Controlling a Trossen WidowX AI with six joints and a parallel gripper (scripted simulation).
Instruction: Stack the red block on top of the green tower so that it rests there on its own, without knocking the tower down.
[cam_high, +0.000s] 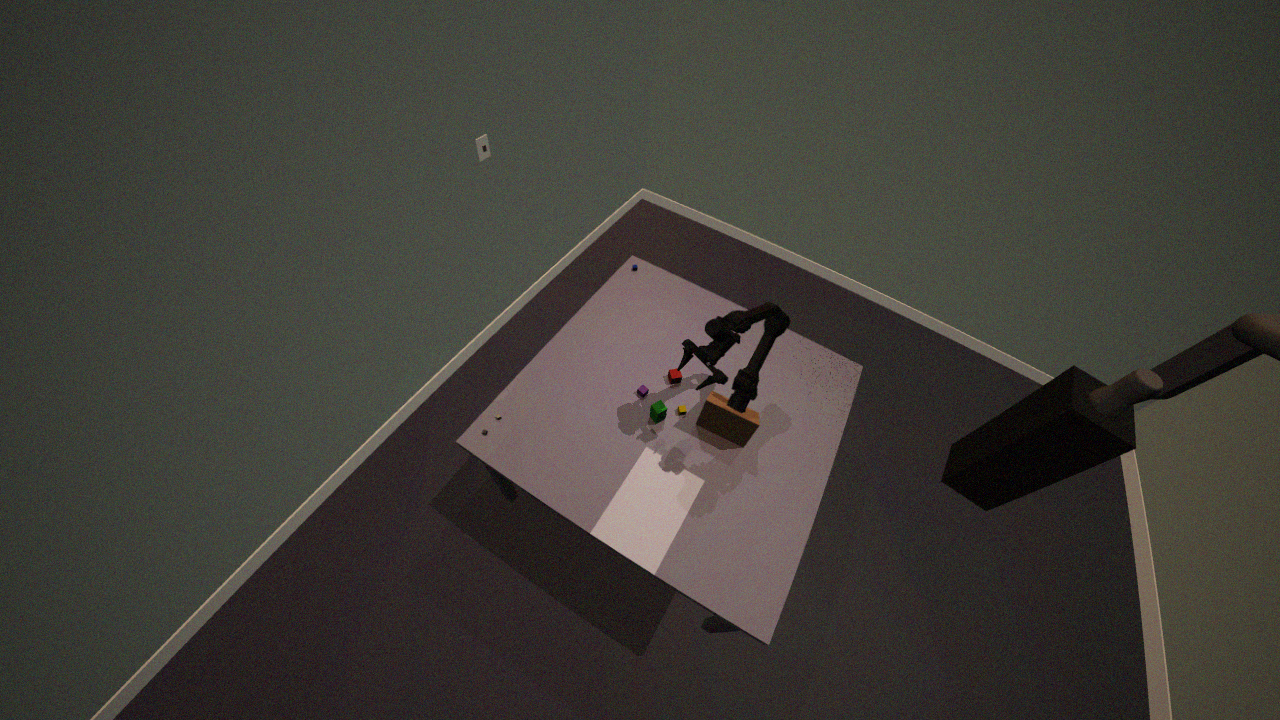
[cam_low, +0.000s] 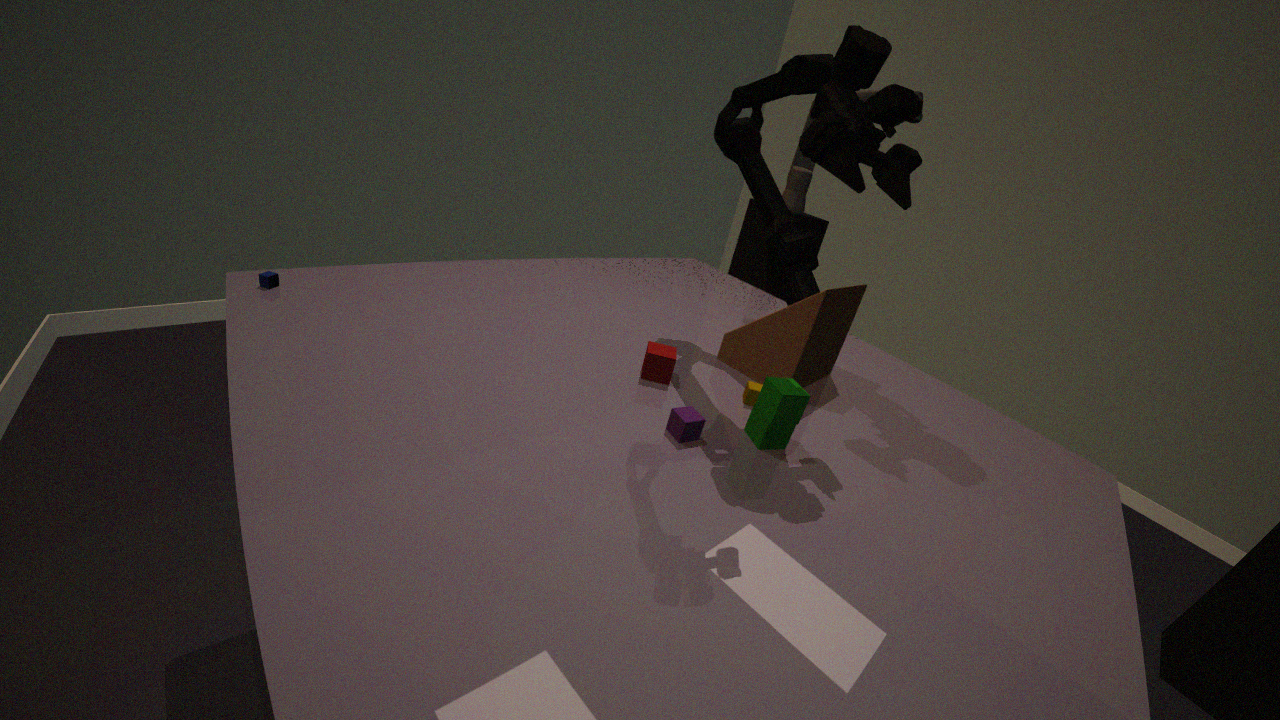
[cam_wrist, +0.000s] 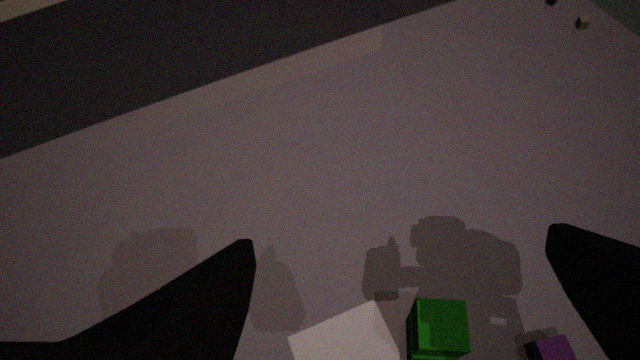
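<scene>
Right now the red block is 33 cm below my gripper tip, 19 cm to the right of it and 12 cm ahead of it. From my gripper tip the other things lie so: yellow cube (34 cm below, 8 cm to the right, 1 cm ahead); blue cube (68 cm ahead, 62 cm to the right, 34 cm below); purple cube (34 cm below, 18 cm ahead, 5 cm to the right).
</scene>
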